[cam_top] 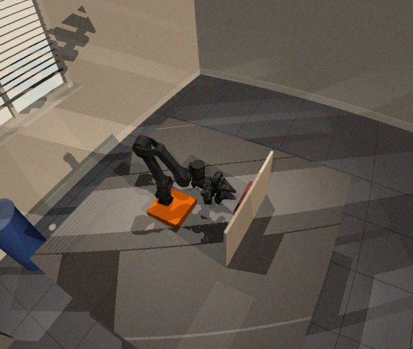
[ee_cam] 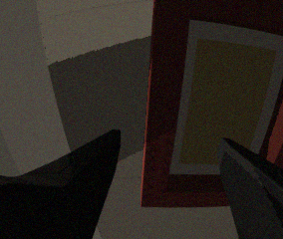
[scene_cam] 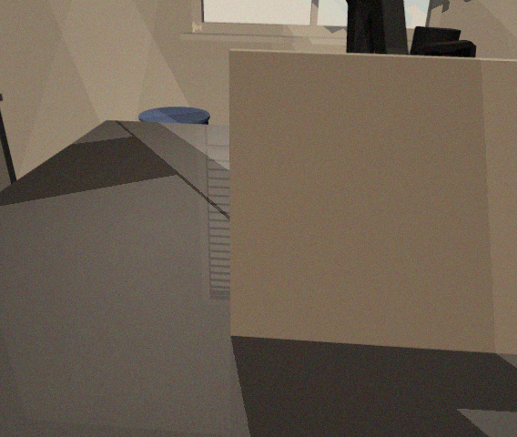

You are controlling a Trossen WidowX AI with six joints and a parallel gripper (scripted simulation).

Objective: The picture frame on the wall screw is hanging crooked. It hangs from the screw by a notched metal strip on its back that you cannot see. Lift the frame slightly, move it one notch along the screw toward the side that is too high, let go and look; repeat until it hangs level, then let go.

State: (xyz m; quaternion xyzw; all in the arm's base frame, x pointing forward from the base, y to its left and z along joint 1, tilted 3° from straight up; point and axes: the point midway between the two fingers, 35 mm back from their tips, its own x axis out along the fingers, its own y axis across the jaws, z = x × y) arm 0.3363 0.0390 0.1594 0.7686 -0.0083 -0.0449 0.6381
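My gripper tip is 5 cm short of the picture frame and 5 cm above it. From my gripper tip the other things lie so: beige wall panel (6 cm below, 6 cm ahead).
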